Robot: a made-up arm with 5 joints. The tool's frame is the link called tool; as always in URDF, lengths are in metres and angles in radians. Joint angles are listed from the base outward.
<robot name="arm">
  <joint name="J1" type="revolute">
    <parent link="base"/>
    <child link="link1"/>
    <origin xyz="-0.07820 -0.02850 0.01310" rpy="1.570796 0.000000 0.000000"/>
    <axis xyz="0 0 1"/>
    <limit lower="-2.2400" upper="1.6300"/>
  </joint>
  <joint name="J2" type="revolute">
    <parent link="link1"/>
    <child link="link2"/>
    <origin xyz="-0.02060 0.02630 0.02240" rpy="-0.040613 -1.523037 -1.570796"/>
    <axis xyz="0 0 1"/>
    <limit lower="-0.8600" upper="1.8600"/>
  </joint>
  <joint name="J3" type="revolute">
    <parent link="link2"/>
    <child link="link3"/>
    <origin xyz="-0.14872 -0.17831 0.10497" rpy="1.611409 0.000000 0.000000"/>
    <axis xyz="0 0 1"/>
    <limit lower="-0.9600" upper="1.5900"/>
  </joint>
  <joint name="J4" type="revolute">
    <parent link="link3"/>
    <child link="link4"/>
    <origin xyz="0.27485 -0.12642 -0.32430" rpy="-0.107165 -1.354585 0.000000"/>
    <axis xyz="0 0 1"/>
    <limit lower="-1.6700" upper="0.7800"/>
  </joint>
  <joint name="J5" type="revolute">
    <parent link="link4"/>
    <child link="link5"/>
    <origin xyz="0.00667 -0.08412 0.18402" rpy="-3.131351 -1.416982 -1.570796"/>
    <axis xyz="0 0 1"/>
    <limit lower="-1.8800" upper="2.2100"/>
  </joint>
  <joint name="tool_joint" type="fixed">
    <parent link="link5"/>
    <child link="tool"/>
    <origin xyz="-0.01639 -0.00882 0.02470" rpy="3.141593 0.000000 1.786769"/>
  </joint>
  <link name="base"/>
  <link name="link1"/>
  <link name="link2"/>
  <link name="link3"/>
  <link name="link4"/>
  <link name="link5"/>
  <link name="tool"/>
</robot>
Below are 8 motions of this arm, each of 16 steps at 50 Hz.
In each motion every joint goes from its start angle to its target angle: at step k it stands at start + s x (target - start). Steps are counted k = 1, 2, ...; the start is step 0. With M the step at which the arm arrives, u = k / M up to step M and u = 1 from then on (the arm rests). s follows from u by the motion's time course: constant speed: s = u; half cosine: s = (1 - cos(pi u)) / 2; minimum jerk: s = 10 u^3 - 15 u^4 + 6 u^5.
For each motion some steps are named. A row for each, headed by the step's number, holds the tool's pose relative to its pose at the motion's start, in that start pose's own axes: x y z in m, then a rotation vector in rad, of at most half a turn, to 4 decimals.
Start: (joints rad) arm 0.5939 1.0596 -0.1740 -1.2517 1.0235
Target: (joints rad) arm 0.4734 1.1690 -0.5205 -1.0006 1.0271
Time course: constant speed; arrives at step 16
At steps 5, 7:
5: -0.0307 -0.0076 0.0022 -0.0627 0.1029 -0.1135
7: -0.0433 -0.0094 0.0041 -0.0872 0.1462 -0.1577

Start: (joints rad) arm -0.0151 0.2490 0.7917 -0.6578 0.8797
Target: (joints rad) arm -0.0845 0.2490 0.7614 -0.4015 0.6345
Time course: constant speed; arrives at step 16
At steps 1, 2, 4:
1: -0.0012 -0.0014 -0.0003 -0.0144 0.0124 0.0181
2: -0.0024 -0.0029 -0.0006 -0.0286 0.0251 0.0363
4: -0.0047 -0.0057 -0.0010 -0.0564 0.0511 0.0728

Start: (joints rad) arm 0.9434 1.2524 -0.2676 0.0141 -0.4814
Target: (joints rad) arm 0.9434 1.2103 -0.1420 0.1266 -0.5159
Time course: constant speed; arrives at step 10
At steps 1, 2, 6, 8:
1: -0.0022 -0.0027 0.0014 -0.0087 0.0159 0.0008
2: -0.0045 -0.0054 0.0029 -0.0172 0.0318 0.0015
6: -0.0136 -0.0158 0.0092 -0.0500 0.0964 0.0026
8: -0.0182 -0.0208 0.0127 -0.0656 0.1291 0.0023

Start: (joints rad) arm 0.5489 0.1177 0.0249 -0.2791 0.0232
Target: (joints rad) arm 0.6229 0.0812 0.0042 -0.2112 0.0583
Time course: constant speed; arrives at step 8
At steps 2, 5, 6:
2: 0.0001 -0.0005 0.0010 -0.0025 -0.0019 -0.0150
5: 0.0002 -0.0011 0.0026 -0.0057 -0.0048 -0.0376
6: 0.0002 -0.0013 0.0031 -0.0066 -0.0058 -0.0451

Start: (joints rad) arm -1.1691 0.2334 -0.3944 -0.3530 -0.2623
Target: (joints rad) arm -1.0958 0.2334 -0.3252 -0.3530 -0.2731
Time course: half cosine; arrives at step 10
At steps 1, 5, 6, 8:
1: 0.0002 -0.0004 0.0003 -0.0020 -0.0011 0.0017
5: 0.0038 -0.0074 0.0055 -0.0415 -0.0234 0.0347
6: 0.0049 -0.0096 0.0072 -0.0544 -0.0307 0.0452
8: 0.0069 -0.0132 0.0102 -0.0754 -0.0426 0.0619

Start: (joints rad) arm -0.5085 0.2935 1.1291 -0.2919 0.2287
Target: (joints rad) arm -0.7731 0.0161 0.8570 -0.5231 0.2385
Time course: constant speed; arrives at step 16
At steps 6, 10, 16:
6: -0.0067 0.0274 -0.0295 0.1188 0.0938 -0.0268
10: -0.0140 0.0456 -0.0463 0.1874 0.1571 -0.0556
16: -0.0281 0.0722 -0.0674 0.2721 0.2516 -0.1135

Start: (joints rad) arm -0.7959 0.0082 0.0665 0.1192 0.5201
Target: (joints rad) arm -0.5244 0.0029 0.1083 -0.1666 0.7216
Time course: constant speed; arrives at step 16
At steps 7, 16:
7: 0.0161 0.0083 0.0089 0.1336 -0.1979 -0.1206
16: 0.0353 0.0173 0.0276 0.3323 -0.4353 -0.2666

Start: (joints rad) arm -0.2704 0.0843 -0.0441 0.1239 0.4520
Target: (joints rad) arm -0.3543 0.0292 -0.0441 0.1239 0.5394
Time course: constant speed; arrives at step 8
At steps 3, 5, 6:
3: -0.0009 -0.0017 -0.0019 -0.0103 0.0306 -0.0537
5: -0.0016 -0.0028 -0.0031 -0.0180 0.0507 -0.0895
6: -0.0019 -0.0033 -0.0037 -0.0221 0.0606 -0.1074

